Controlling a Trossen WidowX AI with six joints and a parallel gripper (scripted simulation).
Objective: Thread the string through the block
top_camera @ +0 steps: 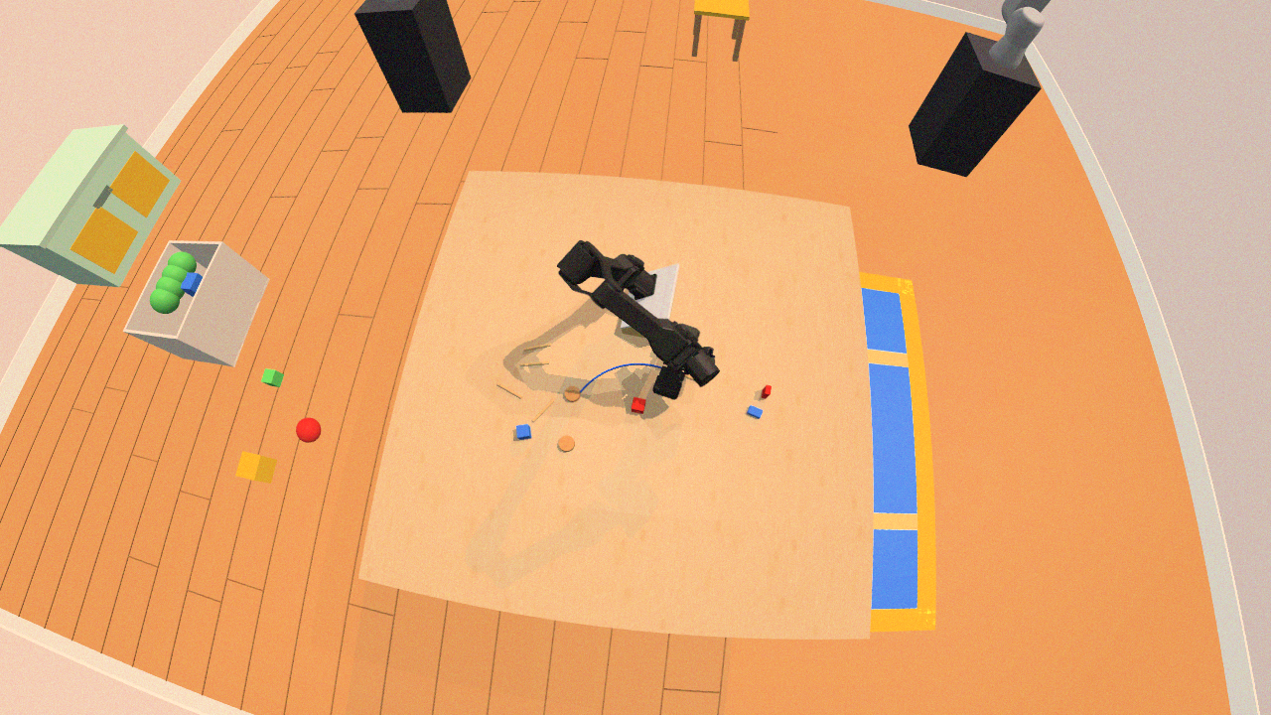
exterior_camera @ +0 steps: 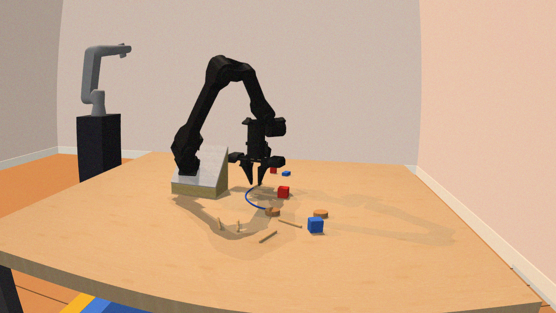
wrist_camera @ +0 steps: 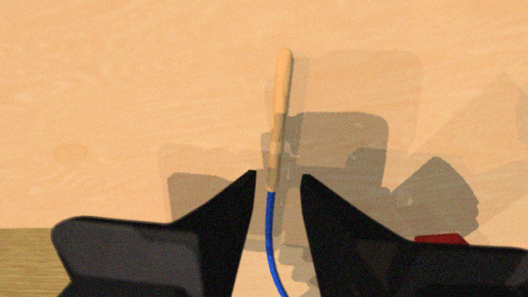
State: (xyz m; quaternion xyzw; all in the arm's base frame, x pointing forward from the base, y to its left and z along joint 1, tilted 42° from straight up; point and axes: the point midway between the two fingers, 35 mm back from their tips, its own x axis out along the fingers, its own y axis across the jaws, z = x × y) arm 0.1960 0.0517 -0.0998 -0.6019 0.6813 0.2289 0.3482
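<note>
The thin wooden stick lies 1 cm to the left of my gripper tip and 1 cm below it. Round my gripper tip: red cube: 10 cm ahead, 8 cm to the right, 1 cm above; then small red block: 24 cm to the left, 2 cm ahead, 1 cm above; then small blue piece: 22 cm to the left, 7 cm ahead.
</note>
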